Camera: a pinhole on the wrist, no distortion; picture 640 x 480 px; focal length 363.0 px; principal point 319.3 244.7 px. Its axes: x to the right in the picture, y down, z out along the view. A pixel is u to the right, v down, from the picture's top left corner.
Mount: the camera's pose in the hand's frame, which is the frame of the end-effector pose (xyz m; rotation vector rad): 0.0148 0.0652 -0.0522 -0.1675 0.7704 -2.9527
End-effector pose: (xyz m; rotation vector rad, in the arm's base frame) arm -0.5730 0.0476 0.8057 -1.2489 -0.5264 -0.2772
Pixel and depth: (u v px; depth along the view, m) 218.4 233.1 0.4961
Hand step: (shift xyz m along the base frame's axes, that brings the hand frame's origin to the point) 0.0277 0.3287 0.3126
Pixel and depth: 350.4 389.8 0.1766
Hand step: -0.0326 0.0411 0.0968
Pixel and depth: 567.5 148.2 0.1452
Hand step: -0.0714 0.0958 -0.0277
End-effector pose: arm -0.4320 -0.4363 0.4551 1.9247 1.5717 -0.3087
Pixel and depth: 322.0 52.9 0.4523
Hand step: 0.1591 -0.2338 -0.3682
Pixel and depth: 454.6 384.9 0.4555
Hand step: -0.2750 -0.1997 -0.2670
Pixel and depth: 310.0 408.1 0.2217
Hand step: -0.0879 0.0009 -0.1404
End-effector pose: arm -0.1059 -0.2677 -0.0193 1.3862 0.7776 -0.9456
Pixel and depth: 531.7 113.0 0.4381
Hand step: -0.1528 -0.4060 0.1804
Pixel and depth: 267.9 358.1 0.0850
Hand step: 0.0188 -0.0110 -0.0333
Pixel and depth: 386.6 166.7 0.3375
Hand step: -0.0641 -0.2771 0.0054
